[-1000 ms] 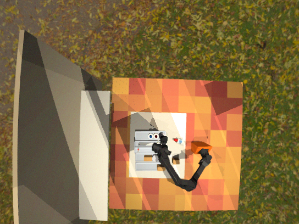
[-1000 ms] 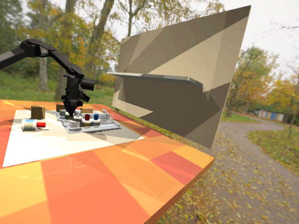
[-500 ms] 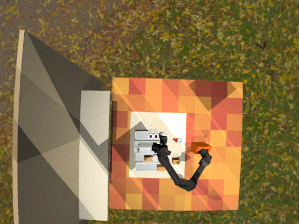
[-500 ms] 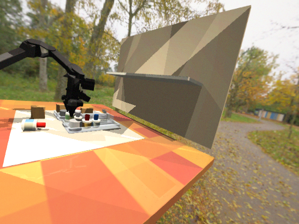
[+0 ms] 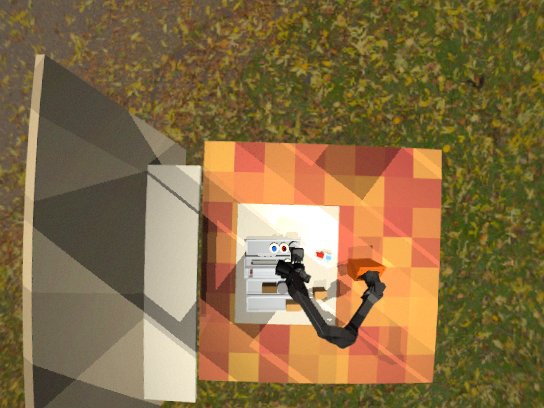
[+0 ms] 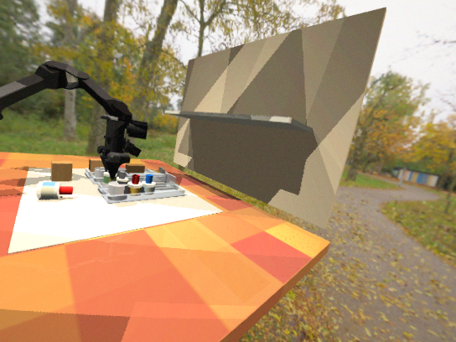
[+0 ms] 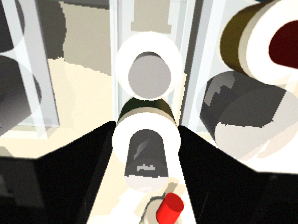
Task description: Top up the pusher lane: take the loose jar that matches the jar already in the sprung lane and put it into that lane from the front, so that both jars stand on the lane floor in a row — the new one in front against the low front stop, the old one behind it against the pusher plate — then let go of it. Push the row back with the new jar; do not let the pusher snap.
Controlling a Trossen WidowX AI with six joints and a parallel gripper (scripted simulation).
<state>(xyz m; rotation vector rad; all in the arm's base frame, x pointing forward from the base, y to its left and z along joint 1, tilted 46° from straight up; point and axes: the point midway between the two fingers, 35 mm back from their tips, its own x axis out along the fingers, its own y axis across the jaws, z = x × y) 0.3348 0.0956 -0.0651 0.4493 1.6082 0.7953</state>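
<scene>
The red-capped jar is 7 cm to the right of my gripper tip, 7 cm ahead of it and 1 cm below it. Round my gripper tip: blue-capped jar 12 cm ahead, 6 cm to the right, 1 cm below; then pusher plate 14 cm ahead, 5 cm to the left, 1 cm below; then grey lane rack 14 cm ahead, 5 cm to the left, 4 cm below.
</scene>
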